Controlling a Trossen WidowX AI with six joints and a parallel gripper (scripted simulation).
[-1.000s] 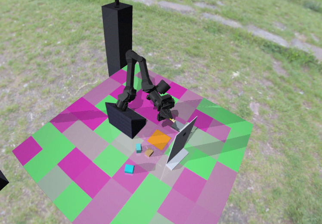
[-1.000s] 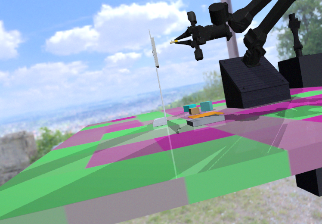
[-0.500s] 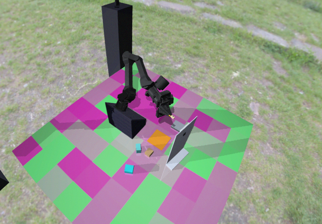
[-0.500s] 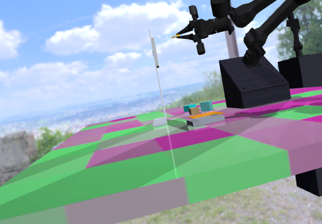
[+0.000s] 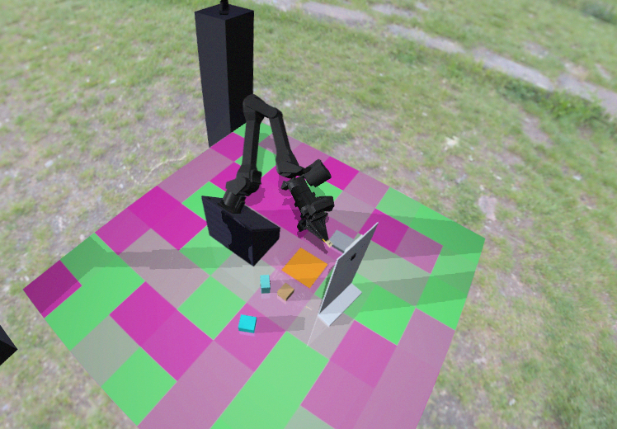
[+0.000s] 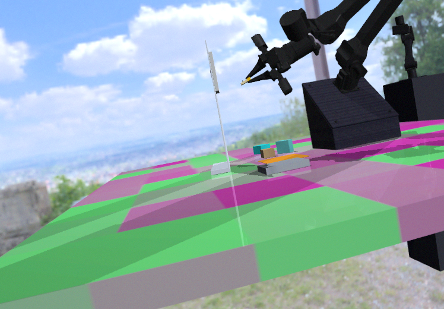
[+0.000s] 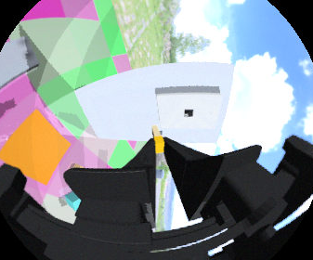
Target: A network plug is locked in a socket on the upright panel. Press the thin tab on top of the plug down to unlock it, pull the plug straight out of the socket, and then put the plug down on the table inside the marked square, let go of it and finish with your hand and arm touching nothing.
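Now: the orange marked square 6 cm behind my gripper tip, 2 cm to the left of it and 24 cm below it. From my gripper tip the other things lie so: grey panel 10 cm ahead, 3 cm to the right, 8 cm below; yellow network plug 1 cm ahead; brown block 6 cm behind, 10 cm to the right, 23 cm below.
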